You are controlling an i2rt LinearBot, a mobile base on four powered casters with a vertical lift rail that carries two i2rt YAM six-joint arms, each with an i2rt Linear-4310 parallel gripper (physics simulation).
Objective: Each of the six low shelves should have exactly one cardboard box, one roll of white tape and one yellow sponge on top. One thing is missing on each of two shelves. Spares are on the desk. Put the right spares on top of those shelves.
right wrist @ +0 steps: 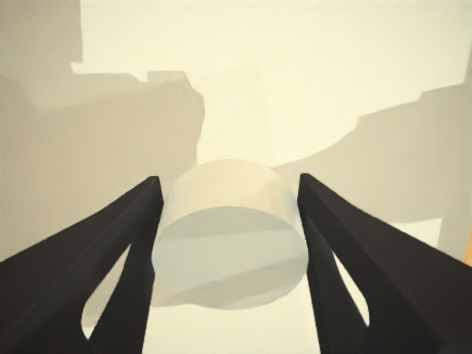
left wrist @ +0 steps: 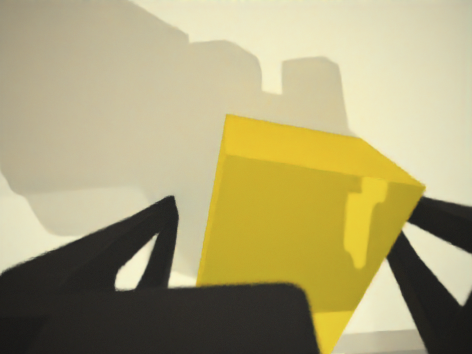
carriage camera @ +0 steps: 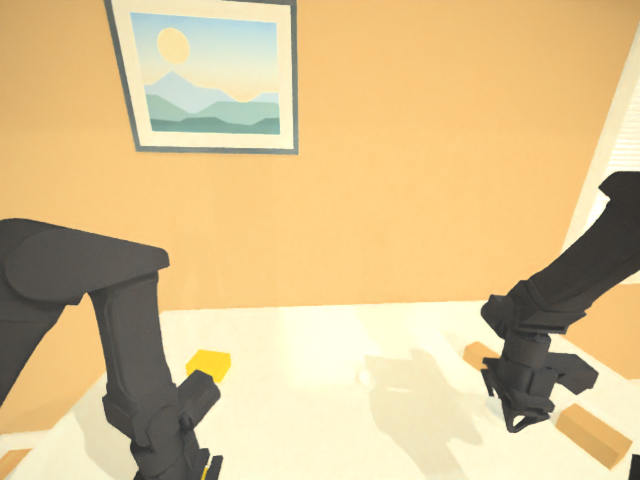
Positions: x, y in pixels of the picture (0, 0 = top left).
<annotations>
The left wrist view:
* my left gripper: 270, 200
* white desk: 113, 113
</annotations>
